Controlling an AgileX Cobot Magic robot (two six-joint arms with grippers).
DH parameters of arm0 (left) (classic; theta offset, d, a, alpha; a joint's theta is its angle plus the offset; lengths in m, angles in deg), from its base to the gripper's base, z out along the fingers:
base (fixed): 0 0 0 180
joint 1: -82.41 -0.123 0 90
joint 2: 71.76 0 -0.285 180
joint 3: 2.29 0 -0.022 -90
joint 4: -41.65 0.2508 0 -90
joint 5: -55.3 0 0.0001 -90
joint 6: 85.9 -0.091 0 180
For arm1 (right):
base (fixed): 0 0 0 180
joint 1: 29.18 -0.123 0 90
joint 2: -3.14 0 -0.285 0
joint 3: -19.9 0 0.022 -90
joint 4: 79.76 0.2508 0 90
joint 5: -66.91 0 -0.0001 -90
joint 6: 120.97 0.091 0 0
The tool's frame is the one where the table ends.
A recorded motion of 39 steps. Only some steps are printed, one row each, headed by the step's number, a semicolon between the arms.
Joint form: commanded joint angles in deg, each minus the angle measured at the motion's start. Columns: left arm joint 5, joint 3, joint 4, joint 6, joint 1, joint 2; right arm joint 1, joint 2, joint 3, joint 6, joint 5, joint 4.
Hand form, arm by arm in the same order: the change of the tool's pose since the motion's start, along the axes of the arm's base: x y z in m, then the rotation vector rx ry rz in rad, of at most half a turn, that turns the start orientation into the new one. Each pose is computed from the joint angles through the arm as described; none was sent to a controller.
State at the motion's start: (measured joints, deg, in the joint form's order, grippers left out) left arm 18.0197 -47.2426 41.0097 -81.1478 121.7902 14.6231; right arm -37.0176 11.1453 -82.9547 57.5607 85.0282 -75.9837
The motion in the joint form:
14: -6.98 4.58 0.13 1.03 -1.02 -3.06; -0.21 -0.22 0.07 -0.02 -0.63 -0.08
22: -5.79 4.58 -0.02 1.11 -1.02 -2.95; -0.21 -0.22 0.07 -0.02 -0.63 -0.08
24: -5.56 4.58 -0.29 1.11 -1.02 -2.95; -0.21 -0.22 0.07 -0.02 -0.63 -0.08
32: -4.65 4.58 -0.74 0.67 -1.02 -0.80; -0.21 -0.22 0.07 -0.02 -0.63 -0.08
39: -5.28 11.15 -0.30 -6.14 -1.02 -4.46; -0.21 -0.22 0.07 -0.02 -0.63 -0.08
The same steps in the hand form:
14: 0.0043 0.0028 0.0500 -0.1722 -0.1891 0.0163; 0.0000 0.0001 0.0008 0.0002 -0.0137 0.0029
22: 0.0049 0.0025 0.0477 -0.1607 -0.1692 0.0180; 0.0000 0.0001 0.0008 0.0002 -0.0137 0.0029
24: 0.0051 0.0027 0.0473 -0.1611 -0.1638 0.0210; 0.0000 0.0001 0.0008 0.0002 -0.0137 0.0029
32: 0.0105 -0.0010 0.0353 -0.1262 -0.1233 0.0267; 0.0000 0.0001 0.0008 0.0002 -0.0137 0.0029
39: 0.0088 -0.0002 0.0906 -0.1475 -0.3478 0.0335; 0.0000 0.0001 0.0008 0.0002 -0.0137 0.0029

